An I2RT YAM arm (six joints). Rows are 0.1 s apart.
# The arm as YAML. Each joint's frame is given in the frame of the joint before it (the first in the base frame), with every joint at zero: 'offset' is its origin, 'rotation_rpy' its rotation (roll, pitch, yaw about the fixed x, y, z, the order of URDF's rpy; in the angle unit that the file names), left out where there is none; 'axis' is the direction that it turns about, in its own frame. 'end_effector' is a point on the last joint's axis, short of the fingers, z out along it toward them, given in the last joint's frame.
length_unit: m
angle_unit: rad
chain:
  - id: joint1
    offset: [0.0, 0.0, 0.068]
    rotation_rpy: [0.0, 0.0, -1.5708]
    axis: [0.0, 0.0, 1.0]
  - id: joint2
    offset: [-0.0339, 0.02, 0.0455]
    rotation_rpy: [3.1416, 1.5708, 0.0]
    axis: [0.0, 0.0, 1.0]
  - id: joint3
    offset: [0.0, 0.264, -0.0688]
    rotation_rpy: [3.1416, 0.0, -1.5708]
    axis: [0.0, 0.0, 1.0]
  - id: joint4
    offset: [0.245, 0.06, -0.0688]
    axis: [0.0, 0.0, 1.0]
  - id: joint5
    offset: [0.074, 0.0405, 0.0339]
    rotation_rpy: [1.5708, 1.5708, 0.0]
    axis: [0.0, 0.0, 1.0]
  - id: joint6
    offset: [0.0, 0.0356, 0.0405]
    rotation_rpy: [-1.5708, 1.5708, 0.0]
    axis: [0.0, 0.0, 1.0]
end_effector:
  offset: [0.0, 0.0, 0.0]
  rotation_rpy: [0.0, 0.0, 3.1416]
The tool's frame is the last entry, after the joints.
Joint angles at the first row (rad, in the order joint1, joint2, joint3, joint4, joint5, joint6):
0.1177, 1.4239, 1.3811, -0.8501, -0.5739, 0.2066
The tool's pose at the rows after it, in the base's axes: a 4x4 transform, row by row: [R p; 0 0 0 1], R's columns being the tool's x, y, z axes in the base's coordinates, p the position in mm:
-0.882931 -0.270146 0.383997 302.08; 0.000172 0.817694 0.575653 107.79; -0.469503 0.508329 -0.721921 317.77; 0 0 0 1
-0.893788 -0.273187 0.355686 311.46; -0.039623 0.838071 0.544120 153.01; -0.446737 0.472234 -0.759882 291.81; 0 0 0 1
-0.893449 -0.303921 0.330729 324.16; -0.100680 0.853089 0.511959 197.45; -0.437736 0.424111 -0.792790 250.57; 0 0 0 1
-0.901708 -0.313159 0.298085 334.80; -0.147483 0.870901 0.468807 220.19; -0.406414 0.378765 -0.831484 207.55; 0 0 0 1
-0.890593 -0.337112 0.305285 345.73; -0.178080 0.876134 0.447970 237.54; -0.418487 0.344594 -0.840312 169.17; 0 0 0 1
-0.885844 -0.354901 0.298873 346.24; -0.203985 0.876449 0.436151 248.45; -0.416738 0.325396 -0.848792 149.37; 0 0 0 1
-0.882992 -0.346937 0.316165 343.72; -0.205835 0.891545 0.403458 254.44; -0.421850 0.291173 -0.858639 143.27; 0 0 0 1
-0.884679 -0.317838 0.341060 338.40; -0.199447 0.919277 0.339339 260.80; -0.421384 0.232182 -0.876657 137.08; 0 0 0 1
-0.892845 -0.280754 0.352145 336.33; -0.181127 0.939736 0.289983 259.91; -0.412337 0.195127 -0.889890 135.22; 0 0 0 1
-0.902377 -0.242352 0.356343 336.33; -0.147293 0.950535 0.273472 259.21; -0.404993 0.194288 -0.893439 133.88; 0 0 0 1
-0.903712 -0.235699 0.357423 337.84; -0.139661 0.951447 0.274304 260.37; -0.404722 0.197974 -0.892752 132.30; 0 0 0 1
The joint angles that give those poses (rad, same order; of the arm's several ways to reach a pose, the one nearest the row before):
0.2939, 1.5192, 1.3815, -0.7960, -0.4553, 0.2890
0.4206, 1.6157, 1.3823, -0.7135, -0.3592, 0.3588
0.5209, 1.7550, 1.3830, -0.5995, -0.2833, 0.3813
0.5606, 1.8812, 1.3830, -0.5297, -0.2409, 0.3737
0.5846, 1.9946, 1.3830, -0.4209, -0.2066, 0.3580
0.6067, 2.0495, 1.3831, -0.3771, -0.1890, 0.3508
0.6254, 2.0651, 1.3831, -0.3680, -0.1425, 0.3614
0.6514, 2.0785, 1.3830, -0.3771, -0.0631, 0.3882
0.6567, 2.0800, 1.3831, -0.4004, -0.0147, 0.4133
0.6567, 2.0827, 1.3831, -0.4053, 0.0010, 0.4492
0.6567, 2.0914, 1.3895, -0.4015, 0.0010, 0.4568

